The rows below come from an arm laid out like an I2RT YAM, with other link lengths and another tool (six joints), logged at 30 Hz.
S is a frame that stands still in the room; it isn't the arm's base.
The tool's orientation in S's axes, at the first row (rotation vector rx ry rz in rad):
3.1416, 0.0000, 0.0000
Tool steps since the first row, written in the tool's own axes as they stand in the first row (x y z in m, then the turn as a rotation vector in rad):
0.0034, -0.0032, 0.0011, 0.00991, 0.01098, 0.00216
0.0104, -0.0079, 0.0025, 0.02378, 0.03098, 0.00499
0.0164, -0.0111, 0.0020, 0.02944, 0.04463, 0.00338
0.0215, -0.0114, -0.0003, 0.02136, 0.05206, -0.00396
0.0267, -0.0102, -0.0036, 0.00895, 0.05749, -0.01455
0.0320, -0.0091, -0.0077, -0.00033, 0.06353, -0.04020
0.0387, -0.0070, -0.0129, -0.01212, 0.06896, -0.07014
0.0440, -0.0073, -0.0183, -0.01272, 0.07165, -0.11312
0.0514, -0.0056, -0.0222, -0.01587, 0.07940, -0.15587
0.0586, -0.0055, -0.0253, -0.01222, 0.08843, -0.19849
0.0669, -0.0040, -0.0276, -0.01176, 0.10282, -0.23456
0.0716, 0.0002, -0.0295, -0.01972, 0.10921, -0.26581
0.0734, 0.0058, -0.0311, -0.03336, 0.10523, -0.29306
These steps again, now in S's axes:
0.0034, 0.0032, -0.0011, 0.00991, -0.01098, -0.00216
0.0104, 0.0079, -0.0025, 0.02378, -0.03098, -0.00499
0.0164, 0.0111, -0.0020, 0.02944, -0.04463, -0.00338
0.0215, 0.0114, 0.0003, 0.02136, -0.05206, 0.00396
0.0267, 0.0102, 0.0036, 0.00895, -0.05749, 0.01455
0.0320, 0.0091, 0.0077, -0.00033, -0.06353, 0.04020
0.0387, 0.0070, 0.0129, -0.01212, -0.06896, 0.07014
0.0440, 0.0073, 0.0183, -0.01272, -0.07165, 0.11312
0.0514, 0.0056, 0.0222, -0.01587, -0.07940, 0.15587
0.0586, 0.0055, 0.0253, -0.01222, -0.08843, 0.19849
0.0669, 0.0040, 0.0276, -0.01176, -0.10282, 0.23456
0.0716, -0.0002, 0.0295, -0.01972, -0.10921, 0.26581
0.0734, -0.0058, 0.0311, -0.03336, -0.10523, 0.29306

